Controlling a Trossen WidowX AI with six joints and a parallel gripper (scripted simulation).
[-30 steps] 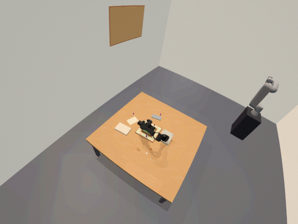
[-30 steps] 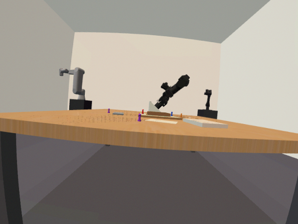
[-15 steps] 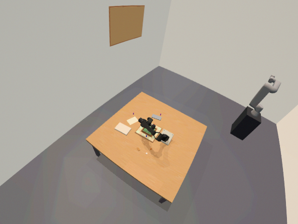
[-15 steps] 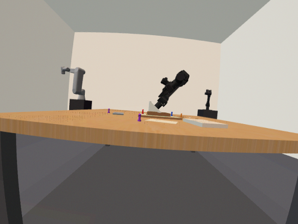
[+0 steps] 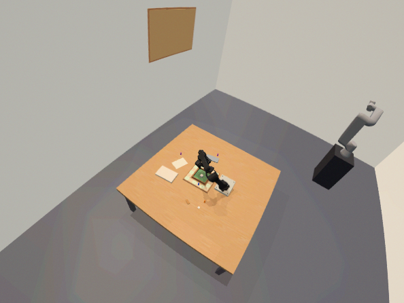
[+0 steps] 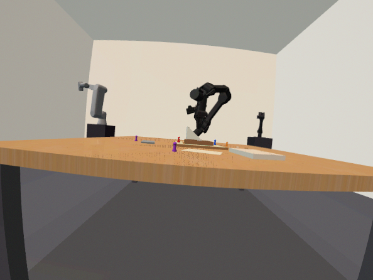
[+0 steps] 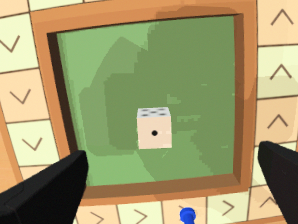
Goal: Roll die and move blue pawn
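My gripper tip is now 120 mm to the right of the blue pawn, 70 mm above it and 30 mm past it. From my gripper tip the other things lie so: green tray: 100 mm below, 10 mm ahead; red pawn: 110 mm to the right, 70 mm below, 10 mm behind; white die: 80 mm below, 10 mm to the left, 10 mm ahead.
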